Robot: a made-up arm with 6 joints.
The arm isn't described. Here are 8 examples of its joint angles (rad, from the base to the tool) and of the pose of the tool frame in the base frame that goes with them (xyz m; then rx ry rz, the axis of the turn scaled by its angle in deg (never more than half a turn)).
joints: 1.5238 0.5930 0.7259 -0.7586 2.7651 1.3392
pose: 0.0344 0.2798 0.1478 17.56 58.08 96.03
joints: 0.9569 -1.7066 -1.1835 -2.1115 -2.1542 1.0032
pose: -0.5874 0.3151 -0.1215 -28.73 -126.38 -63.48
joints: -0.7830 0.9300 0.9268 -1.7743 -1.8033 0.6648
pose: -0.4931 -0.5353 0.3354 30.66 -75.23 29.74
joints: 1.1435 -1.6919 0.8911 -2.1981 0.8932 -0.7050
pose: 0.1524 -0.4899 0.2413 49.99 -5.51 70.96
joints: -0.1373 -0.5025 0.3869 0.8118 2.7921 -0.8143
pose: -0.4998 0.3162 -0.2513 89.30 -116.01 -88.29
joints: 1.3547 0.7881 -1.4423 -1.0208 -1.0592 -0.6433
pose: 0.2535 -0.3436 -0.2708 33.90 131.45 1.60
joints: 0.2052 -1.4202 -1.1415 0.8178 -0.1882 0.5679
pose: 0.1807 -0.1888 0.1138 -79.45 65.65 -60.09
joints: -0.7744 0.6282 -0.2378 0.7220 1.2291 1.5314
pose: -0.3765 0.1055 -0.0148 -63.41 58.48 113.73
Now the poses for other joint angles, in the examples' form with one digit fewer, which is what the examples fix.
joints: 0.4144 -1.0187 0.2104 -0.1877 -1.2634 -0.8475
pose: -0.581 0.284 0.460 1.5 -31.2 -95.0
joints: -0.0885 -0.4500 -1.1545 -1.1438 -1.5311 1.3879
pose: -0.508 0.202 0.267 -61.7 -79.1 -19.6
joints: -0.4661 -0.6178 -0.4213 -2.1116 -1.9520 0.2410
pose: -0.647 -0.544 0.356 20.0 -67.1 30.1
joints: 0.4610 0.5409 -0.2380 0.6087 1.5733 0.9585
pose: -0.034 0.254 -0.120 -0.4 95.5 74.4
